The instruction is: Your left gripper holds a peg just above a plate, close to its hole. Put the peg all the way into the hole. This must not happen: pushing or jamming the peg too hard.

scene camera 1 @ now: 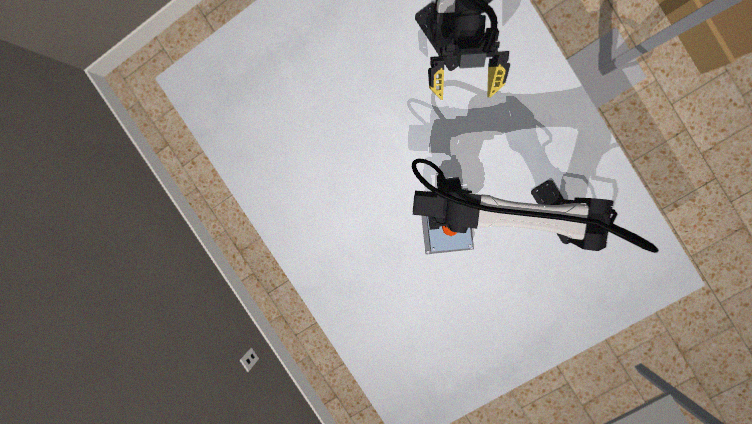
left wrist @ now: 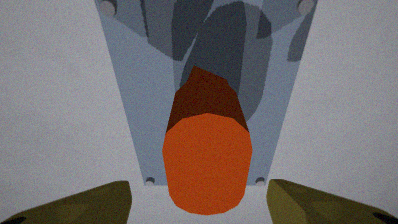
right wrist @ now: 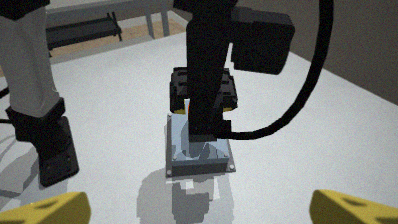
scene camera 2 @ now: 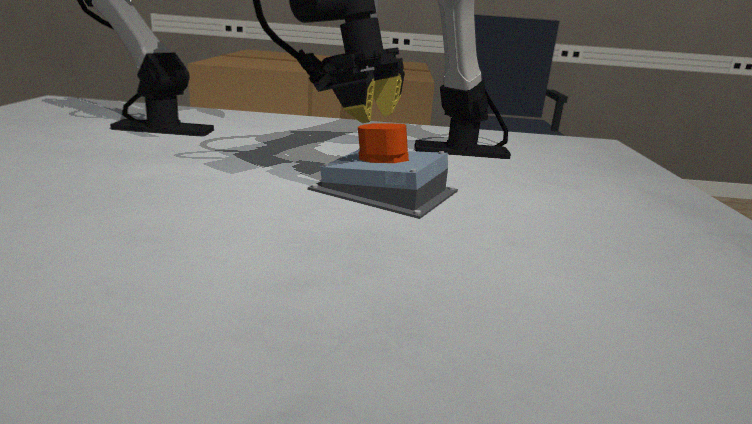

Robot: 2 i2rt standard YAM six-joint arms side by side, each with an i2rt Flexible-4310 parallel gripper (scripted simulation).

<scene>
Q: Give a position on an orange peg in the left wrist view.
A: At 207,150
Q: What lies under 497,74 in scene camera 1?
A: The right gripper.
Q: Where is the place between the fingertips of the left gripper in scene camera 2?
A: At 377,119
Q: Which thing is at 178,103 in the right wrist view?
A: The left gripper.
</scene>
